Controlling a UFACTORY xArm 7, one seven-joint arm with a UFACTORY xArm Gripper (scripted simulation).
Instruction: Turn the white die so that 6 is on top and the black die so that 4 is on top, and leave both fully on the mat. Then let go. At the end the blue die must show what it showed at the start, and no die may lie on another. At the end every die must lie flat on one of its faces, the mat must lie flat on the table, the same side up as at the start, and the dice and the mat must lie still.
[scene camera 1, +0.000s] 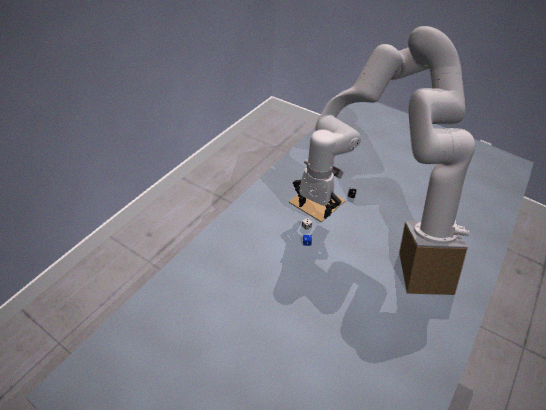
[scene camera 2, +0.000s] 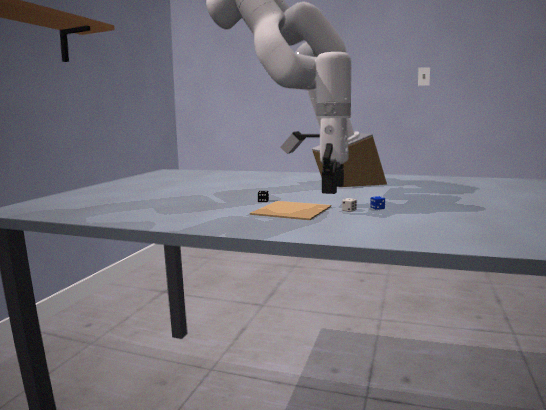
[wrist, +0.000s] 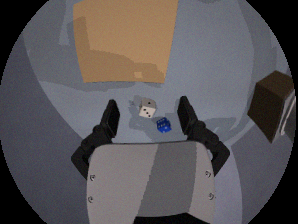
Labels:
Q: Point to the gripper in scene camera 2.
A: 333, 189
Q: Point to the gripper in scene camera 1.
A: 314, 210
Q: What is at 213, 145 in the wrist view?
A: The gripper.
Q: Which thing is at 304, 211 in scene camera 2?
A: A mat.

